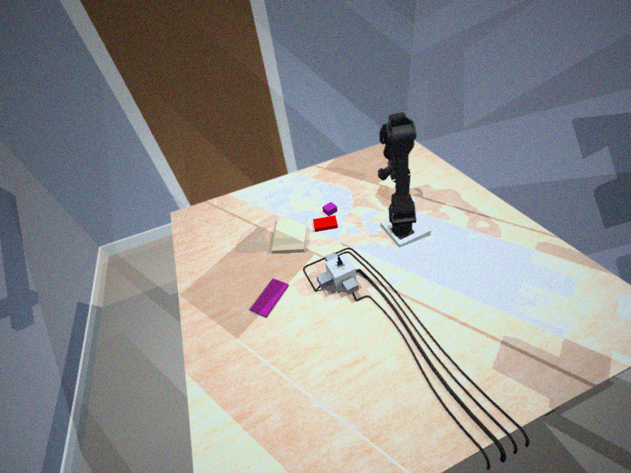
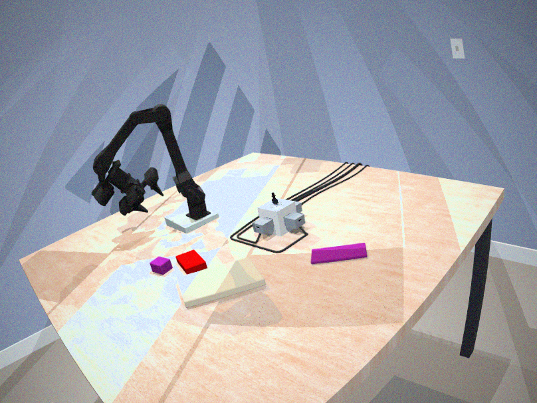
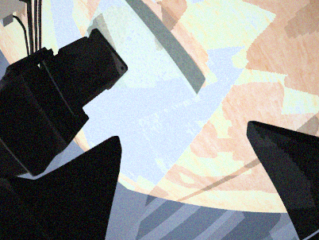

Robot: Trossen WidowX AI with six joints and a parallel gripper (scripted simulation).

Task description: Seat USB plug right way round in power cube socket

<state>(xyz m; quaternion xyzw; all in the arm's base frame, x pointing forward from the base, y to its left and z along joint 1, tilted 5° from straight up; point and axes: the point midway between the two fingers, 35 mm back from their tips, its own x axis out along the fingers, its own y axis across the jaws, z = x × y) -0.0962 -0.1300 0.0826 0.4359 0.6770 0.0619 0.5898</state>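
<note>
Right now my gripper tip is 390 mm short of the USB plug and 180 mm to the right of it. Also, from my gripper tip: small purple cube: 270 mm ahead, 170 mm to the right, 80 mm below; then pale flat board: 470 mm ahead, 120 mm to the right, 80 mm below; then red block: 320 mm ahead, 100 mm to the right, 80 mm below.
</note>
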